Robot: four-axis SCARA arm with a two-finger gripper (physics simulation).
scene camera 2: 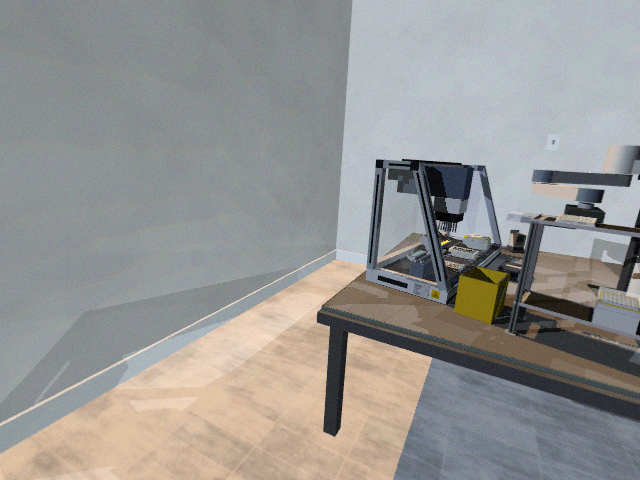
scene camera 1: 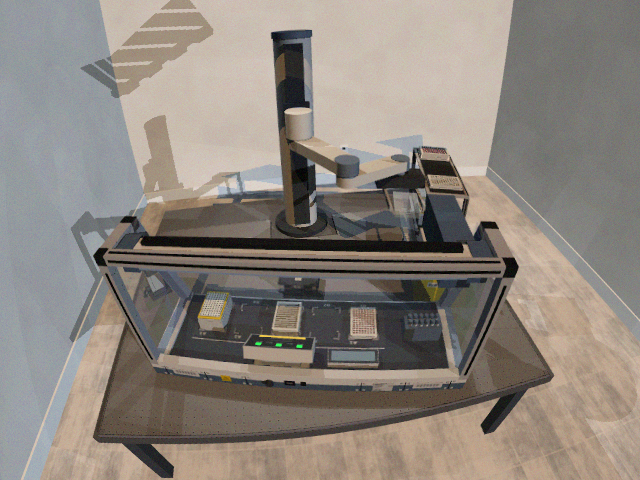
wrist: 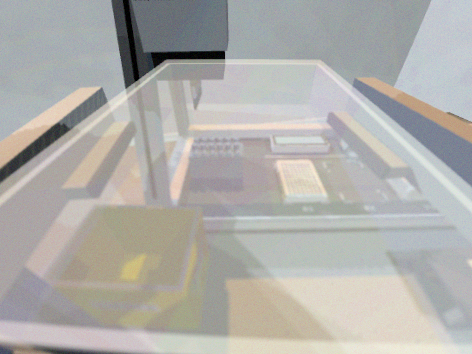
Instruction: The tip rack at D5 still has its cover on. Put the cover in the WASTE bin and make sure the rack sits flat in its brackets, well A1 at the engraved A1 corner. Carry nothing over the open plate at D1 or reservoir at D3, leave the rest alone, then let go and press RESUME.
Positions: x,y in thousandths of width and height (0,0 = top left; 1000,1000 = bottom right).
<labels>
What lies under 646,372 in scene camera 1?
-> My gripper.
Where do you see a gantry head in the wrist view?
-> At 355,106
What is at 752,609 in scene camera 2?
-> A yellow waste bin.
</labels>
